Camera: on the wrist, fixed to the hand. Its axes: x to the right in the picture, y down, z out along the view.
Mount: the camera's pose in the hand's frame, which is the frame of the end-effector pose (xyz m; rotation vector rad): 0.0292 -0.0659 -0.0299 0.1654 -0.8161 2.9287
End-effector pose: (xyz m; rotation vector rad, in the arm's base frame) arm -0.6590 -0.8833 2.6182 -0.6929 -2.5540 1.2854
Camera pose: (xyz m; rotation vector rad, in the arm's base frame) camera -0.6941 -0.8816 2.6879 1.6467 -0.4126 -0.5181
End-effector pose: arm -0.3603 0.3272 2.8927 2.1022 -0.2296 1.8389
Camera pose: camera -0.3614 0.4020 2.9150 -0.3161 1.6294 0.0003
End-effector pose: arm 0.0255 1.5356 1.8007 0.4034 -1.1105 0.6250
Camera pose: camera 0.0979 1.5107 1.8158 0.9294 1.0148 -1.8973
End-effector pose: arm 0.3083 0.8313 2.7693 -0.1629 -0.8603 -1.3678
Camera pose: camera 0.2611 0.7754 2.7422 -1.1959 -0.3978 1.6096
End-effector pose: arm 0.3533 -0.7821 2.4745 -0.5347 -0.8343 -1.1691
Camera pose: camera 0.3042 -0.8427 2.4766 -1.1765 -0.0183 1.8547
